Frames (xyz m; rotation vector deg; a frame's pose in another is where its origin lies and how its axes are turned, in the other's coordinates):
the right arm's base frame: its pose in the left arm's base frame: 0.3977 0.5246 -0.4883 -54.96 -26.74 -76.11
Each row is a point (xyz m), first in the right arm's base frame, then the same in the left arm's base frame.
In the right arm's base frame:
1: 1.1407 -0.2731 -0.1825
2: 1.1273 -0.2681 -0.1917
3: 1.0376 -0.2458 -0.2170
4: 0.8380 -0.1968 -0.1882
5: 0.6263 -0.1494 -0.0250
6: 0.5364 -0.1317 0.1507
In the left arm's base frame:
1: 0.3562 -0.2907 0.3734
2: 0.3558 -0.2903 0.3564
3: 0.3509 -0.2580 0.2664
4: 0.3586 -0.1179 0.1134
5: 0.3924 0.1371 0.0265
6: 0.4284 0.3306 0.0495

